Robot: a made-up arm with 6 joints. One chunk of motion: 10 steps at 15 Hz.
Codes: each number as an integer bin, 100 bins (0 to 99) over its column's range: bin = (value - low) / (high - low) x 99, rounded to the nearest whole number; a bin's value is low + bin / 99 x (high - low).
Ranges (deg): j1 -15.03..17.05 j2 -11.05..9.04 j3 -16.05..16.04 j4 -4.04..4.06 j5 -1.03..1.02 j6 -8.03..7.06
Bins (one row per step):
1: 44 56 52 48 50 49
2: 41 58 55 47 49 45
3: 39 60 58 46 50 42
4: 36 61 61 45 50 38
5: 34 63 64 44 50 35
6: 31 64 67 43 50 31
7: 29 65 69 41 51 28
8: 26 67 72 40 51 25
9: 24 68 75 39 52 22
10: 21 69 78 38 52 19
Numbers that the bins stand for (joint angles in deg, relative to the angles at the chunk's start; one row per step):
1: -0.77 0.31 0.81 -0.11 0.01 -0.56
2: -1.74 0.72 1.78 -0.19 -0.02 -1.17
3: -2.39 1.13 2.75 -0.28 0.01 -1.63
4: -3.36 1.33 3.72 -0.36 0.01 -2.24
5: -4.01 1.73 4.70 -0.44 0.01 -2.70
6: -4.98 1.94 5.67 -0.52 0.01 -3.30
7: -5.63 2.14 6.32 -0.69 0.03 -3.76
8: -6.60 2.55 7.29 -0.77 0.03 -4.22
9: -7.25 2.75 8.26 -0.85 0.05 -4.68
10: -8.23 2.95 9.23 -0.93 0.05 -5.13

